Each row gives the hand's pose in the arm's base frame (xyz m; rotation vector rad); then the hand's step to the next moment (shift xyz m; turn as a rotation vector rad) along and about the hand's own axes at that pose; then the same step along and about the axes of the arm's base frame.
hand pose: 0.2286 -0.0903 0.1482 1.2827 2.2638 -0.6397
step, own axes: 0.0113 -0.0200 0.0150 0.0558 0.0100 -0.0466
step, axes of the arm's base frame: -0.0203 -0.0106 -0.0151 -0.0244 0.0692 0.0019
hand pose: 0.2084 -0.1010 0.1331 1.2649 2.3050 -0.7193
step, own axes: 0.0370 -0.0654 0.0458 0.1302 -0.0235 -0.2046
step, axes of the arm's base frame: -0.0698 -0.0340 -0.0414 -0.1075 0.1990 0.0905
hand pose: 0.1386 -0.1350 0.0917 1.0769 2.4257 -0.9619
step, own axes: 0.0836 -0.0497 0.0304 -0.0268 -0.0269 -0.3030
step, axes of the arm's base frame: -0.0923 -0.0008 -0.0432 -0.0070 0.1817 0.2453
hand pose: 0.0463 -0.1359 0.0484 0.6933 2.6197 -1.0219
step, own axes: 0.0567 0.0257 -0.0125 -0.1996 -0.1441 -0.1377
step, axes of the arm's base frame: -0.0361 0.0444 -0.0275 0.0899 -0.0659 0.2591
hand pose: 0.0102 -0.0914 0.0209 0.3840 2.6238 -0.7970
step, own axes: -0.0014 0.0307 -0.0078 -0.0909 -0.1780 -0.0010
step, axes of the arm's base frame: 0.0102 0.0289 -0.0080 0.0172 -0.1559 0.1239
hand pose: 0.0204 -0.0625 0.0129 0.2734 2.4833 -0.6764
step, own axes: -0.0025 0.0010 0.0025 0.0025 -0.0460 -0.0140
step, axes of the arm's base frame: 0.0035 -0.0006 -0.0008 -0.0234 -0.0318 0.0275
